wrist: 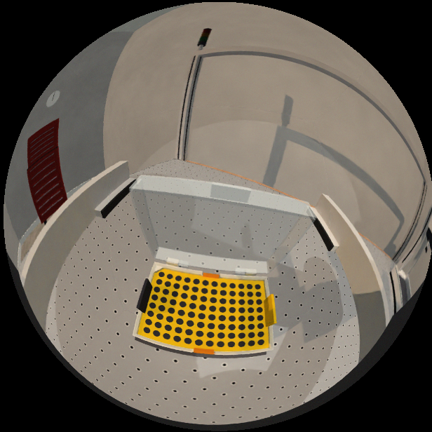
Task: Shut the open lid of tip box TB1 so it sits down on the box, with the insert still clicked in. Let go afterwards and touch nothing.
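Tip box TB1 (164, 344) sits on the perforated deck in the lower middle of the wrist view. Its yellow insert (205, 312) lies in the box, with orange clips (211, 275) (204, 351) at the back and front edges. The clear lid (170, 186) stands open, raised from the hinge side at the back of the box. My gripper (227, 182) is open, with one finger beyond each side of the lid's upper part. Nothing is held between the fingers. Whether either finger touches the lid is hard to tell.
A black tab (144, 296) stands at the box's left side and a yellow tab (270, 310) at its right. A dark red slatted object (45, 175) shows at the far left. A framed panel edge (188, 107) rises behind the deck.
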